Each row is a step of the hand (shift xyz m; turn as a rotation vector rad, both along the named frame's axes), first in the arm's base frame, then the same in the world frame.
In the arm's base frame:
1: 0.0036 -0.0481 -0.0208 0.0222 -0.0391 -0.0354
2: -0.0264 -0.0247 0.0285 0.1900 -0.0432 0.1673
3: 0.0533 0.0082 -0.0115 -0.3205 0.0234 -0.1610
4: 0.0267 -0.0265 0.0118 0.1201 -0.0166 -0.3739
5: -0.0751 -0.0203 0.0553 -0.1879 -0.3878 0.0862
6: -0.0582 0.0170 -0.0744 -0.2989 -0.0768 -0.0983
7: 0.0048 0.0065 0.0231 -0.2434 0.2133 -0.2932
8: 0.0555 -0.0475 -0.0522 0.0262 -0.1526 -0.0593
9: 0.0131 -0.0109 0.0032 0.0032 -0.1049 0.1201
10: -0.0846 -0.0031 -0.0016 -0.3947 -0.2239 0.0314
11: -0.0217 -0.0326 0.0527 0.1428 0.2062 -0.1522
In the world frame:
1: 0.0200 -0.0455 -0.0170 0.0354 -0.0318 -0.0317
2: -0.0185 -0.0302 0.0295 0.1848 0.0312 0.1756
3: 0.0483 0.0244 -0.0105 -0.3020 -0.0920 -0.1718
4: 0.0332 -0.0156 0.0145 0.1384 0.0007 -0.3679
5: -0.0673 -0.0402 0.0544 -0.0570 -0.4218 0.1092
6: -0.0566 -0.0074 -0.0772 -0.2526 -0.1757 -0.1012
7: 0.0012 0.0091 0.0227 -0.2835 0.1043 -0.3154
8: 0.0705 -0.0299 -0.0468 0.0771 -0.1391 -0.0470
9: 0.0157 -0.0058 0.0044 0.0306 -0.0906 0.1276
10: -0.0789 -0.0306 -0.0039 -0.3025 -0.3378 0.0362
11: -0.0127 -0.0346 0.0543 0.0764 0.2318 -0.1628

